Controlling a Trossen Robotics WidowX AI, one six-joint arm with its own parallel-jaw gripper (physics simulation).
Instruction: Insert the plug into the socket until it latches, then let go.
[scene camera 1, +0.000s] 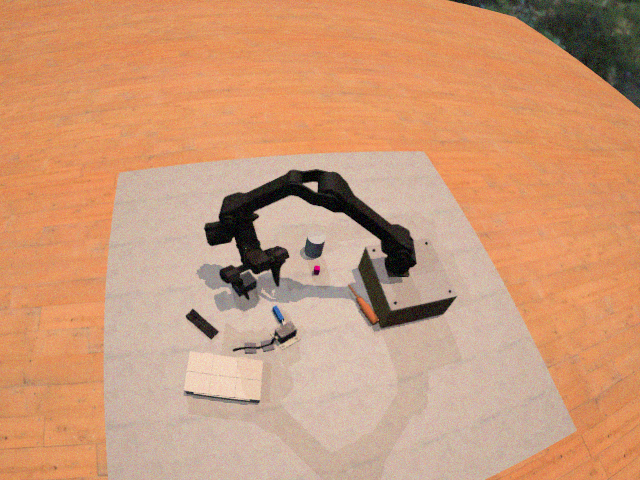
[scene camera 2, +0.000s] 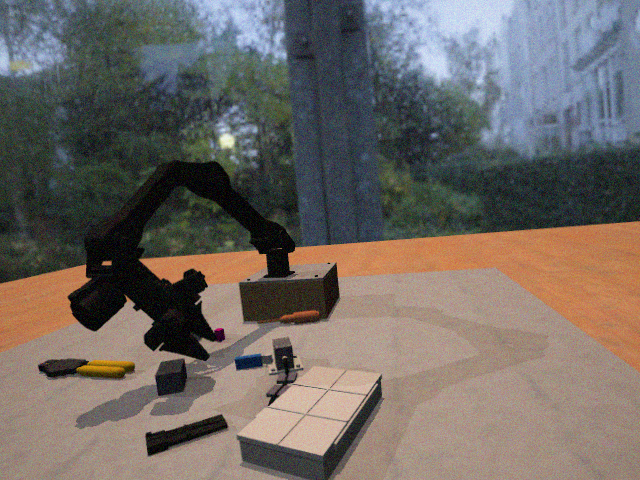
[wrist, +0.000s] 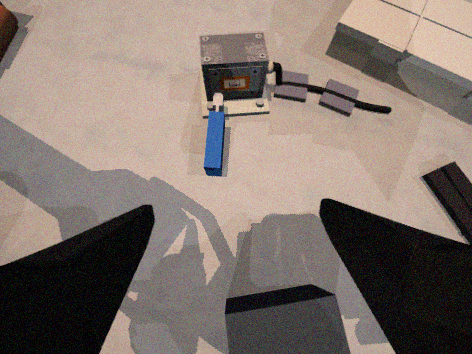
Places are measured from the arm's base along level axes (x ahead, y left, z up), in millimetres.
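Where they show: gripper, between the fingertips: (scene camera 1: 263, 292) (scene camera 2: 211, 348) (wrist: 237, 209); arm's base, origin of its link: (scene camera 1: 396, 267) (scene camera 2: 279, 275).
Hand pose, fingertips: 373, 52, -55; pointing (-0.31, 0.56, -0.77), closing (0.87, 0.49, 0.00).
Note:
Things, the pixels of their top centre, and the offset from my fingertips, as dx, dy, dz. "spot": a spot on its surface instead.
- plug, centre of its top: (wrist: 215, 126) (scene camera 2: 253, 355) (scene camera 1: 280, 315) -45, +54, -27
- socket, centre of its top: (wrist: 238, 46) (scene camera 2: 282, 342) (scene camera 1: 284, 330) -55, +111, -4
- orange-rimmed opening, a spot on its surface: (wrist: 235, 83) spot: -51, +99, -28
- dark grey block, centre of its top: (wrist: 289, 349) (scene camera 2: 170, 366) (scene camera 1: 244, 280) +54, -49, -14
- white tiled box, centre of its top: (scene camera 2: 317, 400) (wrist: 456, 29) (scene camera 1: 223, 375) +104, +240, -14
- black bar, centre of its top: (scene camera 2: 186, 425) (scene camera 1: 201, 322) +169, +81, -33
- screwdriver, centre of its top: (scene camera 2: 287, 311) (scene camera 1: 363, 299) -281, +9, -17
- grey cylinder, centre of its top: (scene camera 1: 316, 236) -157, -186, +21
- magenta cube, centre of its top: (scene camera 2: 218, 329) (scene camera 1: 317, 267) -160, -105, -24
- yellow-handled pliers, a spot on its surface: (scene camera 2: 105, 367) spot: +58, -208, -29
The plug (scene camera 1: 278, 313) (scene camera 2: 248, 361) (wrist: 214, 142) has a long blue body and a pale tip. It lies outside the socket (scene camera 1: 284, 331) (scene camera 2: 282, 351) (wrist: 235, 47), a grey box on a pale base plate. In the wrist view the tip is over the plate's near edge, left of and below the orange-rimmed opening (wrist: 235, 83). My gripper (scene camera 1: 262, 291) (scene camera 2: 211, 348) (wrist: 237, 209) is open and empty, above the mat on the side of the plug away from the socket. The fingers do not touch the plug.
A dark grey block (scene camera 2: 171, 377) (wrist: 285, 325) stands near the gripper. A black cable with clips runs from the socket. A white tiled box (scene camera 1: 223, 376) (scene camera 2: 310, 408), black bar (scene camera 1: 201, 323) (scene camera 2: 186, 432), screwdriver (scene camera 1: 367, 310), grey cylinder (scene camera 1: 314, 246), magenta cube (scene camera 1: 316, 269) and yellow-handled pliers (scene camera 2: 105, 367) are around.

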